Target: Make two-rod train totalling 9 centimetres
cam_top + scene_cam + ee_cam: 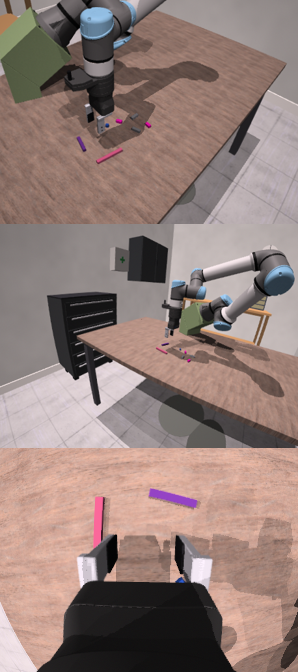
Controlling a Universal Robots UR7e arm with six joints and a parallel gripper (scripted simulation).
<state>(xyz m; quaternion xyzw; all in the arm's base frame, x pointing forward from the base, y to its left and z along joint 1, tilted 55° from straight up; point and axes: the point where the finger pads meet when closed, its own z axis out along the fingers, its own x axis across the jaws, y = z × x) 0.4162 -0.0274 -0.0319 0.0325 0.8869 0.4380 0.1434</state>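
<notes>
Right now the purple rod is 3 cm behind my hand, 4 cm to the right of it and 10 cm below it. From my hand the other things lie so: blue rod 5 cm behind, 7 cm to the left, 10 cm below; then pink rod 6 cm ahead, 1 cm to the left, 10 cm below.
</notes>
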